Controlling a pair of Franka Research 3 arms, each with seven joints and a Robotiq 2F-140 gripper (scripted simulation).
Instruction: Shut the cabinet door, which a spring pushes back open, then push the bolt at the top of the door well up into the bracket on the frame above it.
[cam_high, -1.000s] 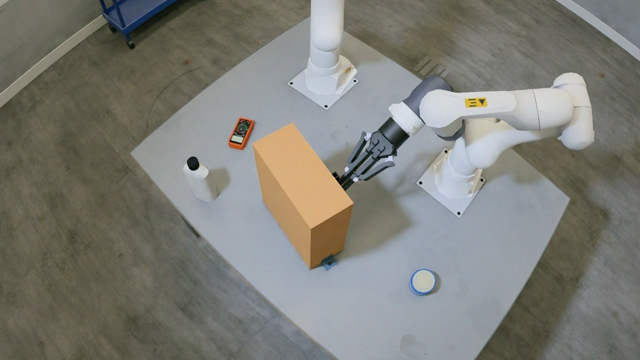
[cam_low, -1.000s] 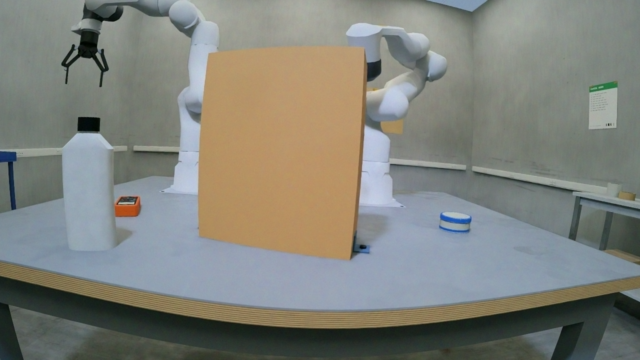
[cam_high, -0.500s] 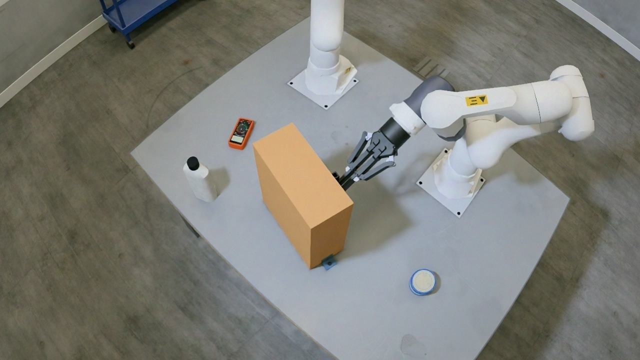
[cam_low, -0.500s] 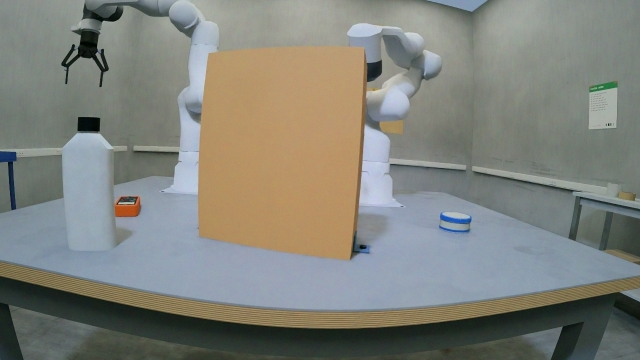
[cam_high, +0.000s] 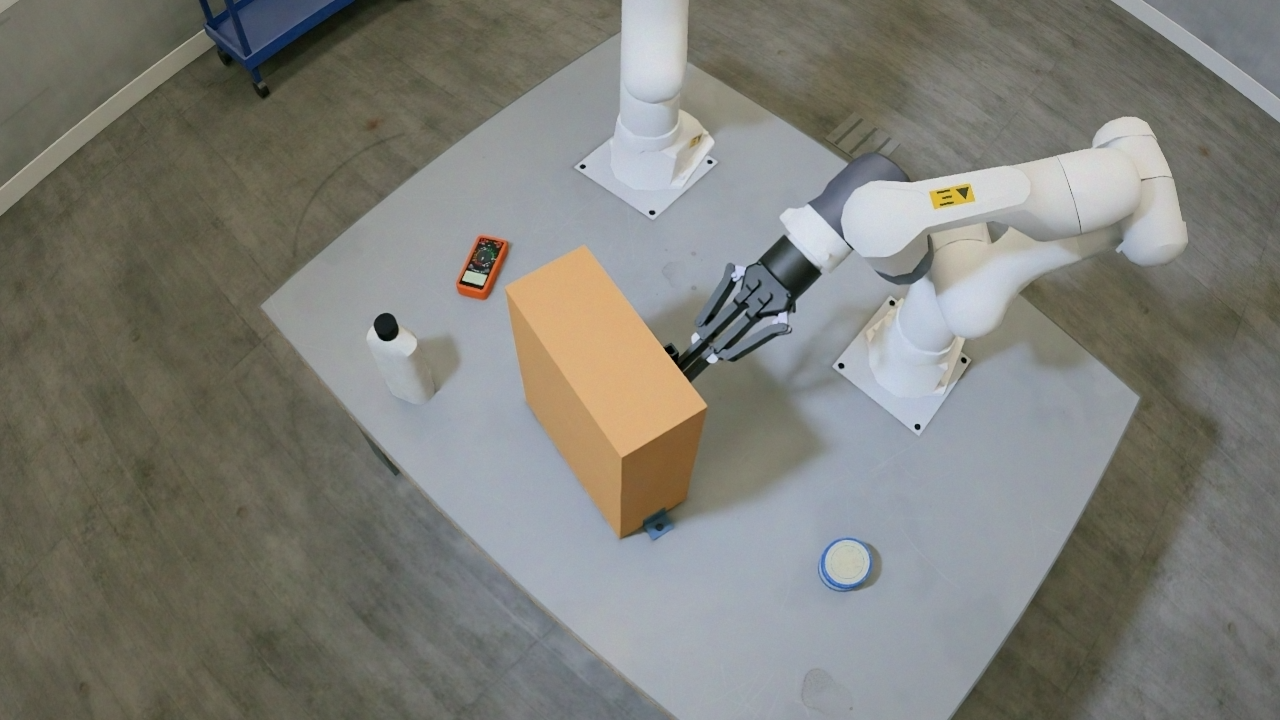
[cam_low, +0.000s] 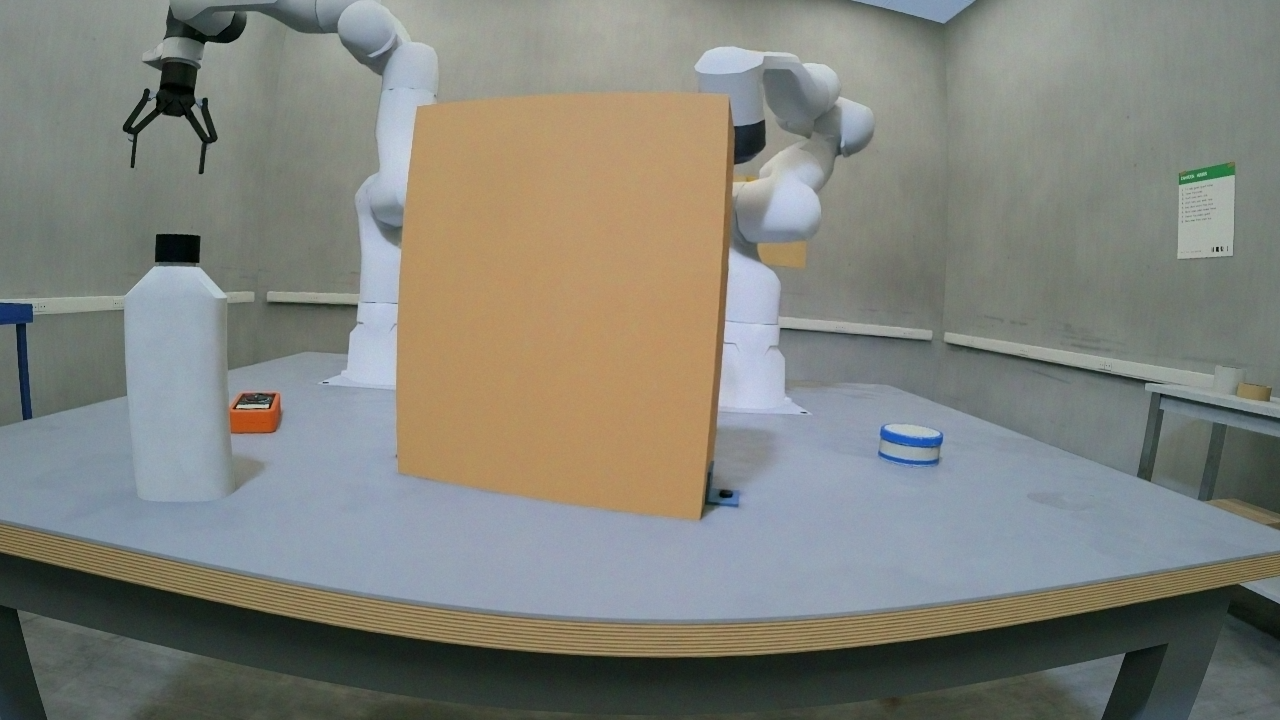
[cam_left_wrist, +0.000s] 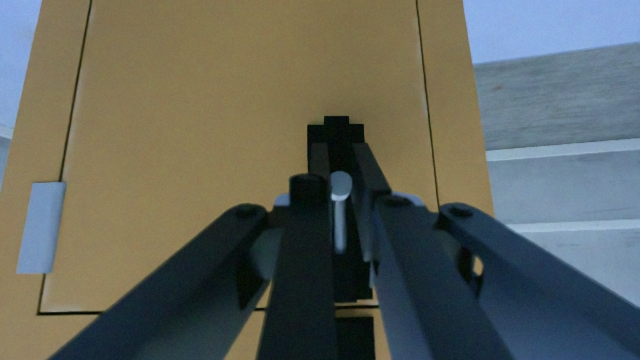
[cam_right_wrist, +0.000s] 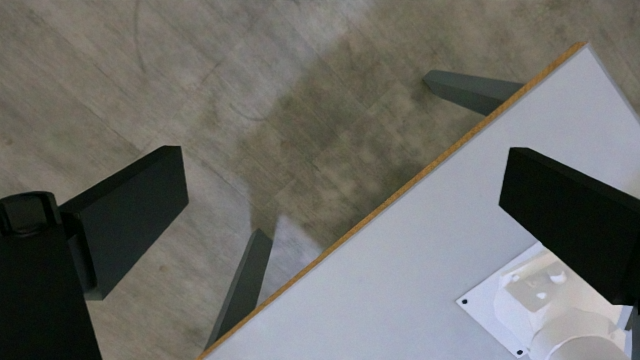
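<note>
Right now the tan cabinet is 9 cm below my left hand, 9 cm ahead of it and 7 cm to the right of it. From my left hand the other things lie so: blue-and-white round tin (35 cm to the left, 24 cm below, 1 cm behind).
</note>
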